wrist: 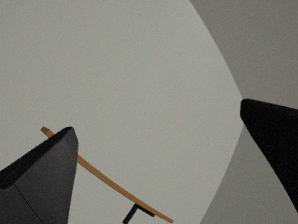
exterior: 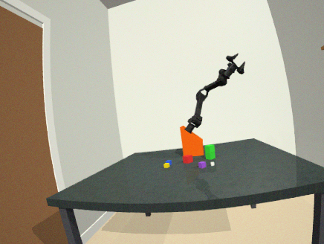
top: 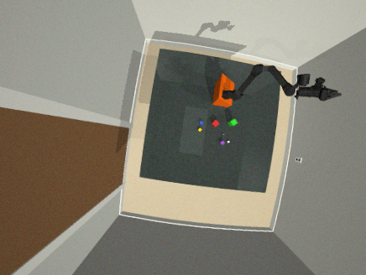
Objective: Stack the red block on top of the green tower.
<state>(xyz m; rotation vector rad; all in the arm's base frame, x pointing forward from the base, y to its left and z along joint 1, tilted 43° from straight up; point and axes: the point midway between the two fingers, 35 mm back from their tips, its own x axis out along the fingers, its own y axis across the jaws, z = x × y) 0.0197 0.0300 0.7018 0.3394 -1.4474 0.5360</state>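
Right now the red block is 69 cm below my gripper tip, 52 cm to the right of it and 22 cm ahead of it. The rest, counted from my gripper tip: blue block: 70 cm below, 65 cm to the right, 24 cm ahead; then purple block: 70 cm below, 41 cm to the right, 39 cm ahead; then white block: 71 cm below, 37 cm ahead, 35 cm to the right.
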